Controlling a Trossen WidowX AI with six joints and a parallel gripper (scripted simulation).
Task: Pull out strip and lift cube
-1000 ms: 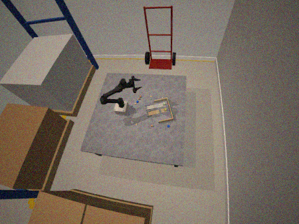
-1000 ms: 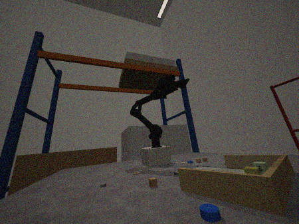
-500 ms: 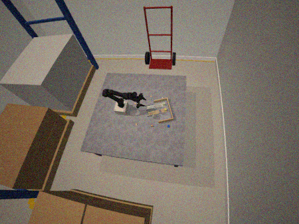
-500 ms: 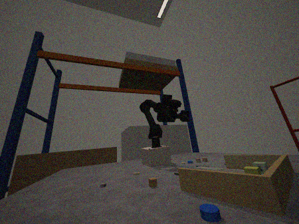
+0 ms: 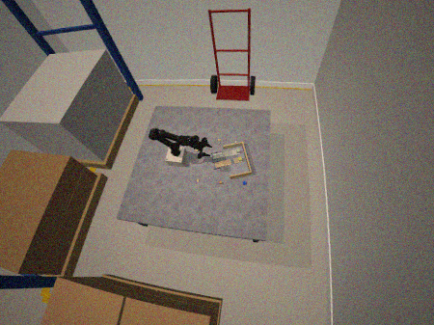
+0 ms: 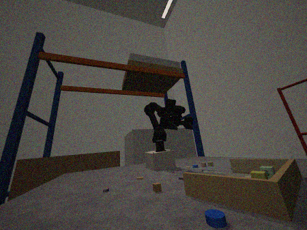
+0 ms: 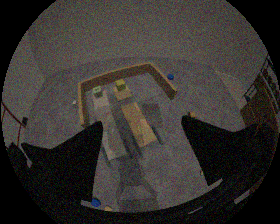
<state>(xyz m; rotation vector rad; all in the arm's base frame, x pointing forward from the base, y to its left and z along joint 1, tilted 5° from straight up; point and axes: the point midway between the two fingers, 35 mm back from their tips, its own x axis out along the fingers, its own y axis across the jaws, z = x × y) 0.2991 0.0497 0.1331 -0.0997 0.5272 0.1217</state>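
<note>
My gripper tip is now 20 cm above the tan strip, 9 cm short of it and 1 cm to the right of it.
</note>
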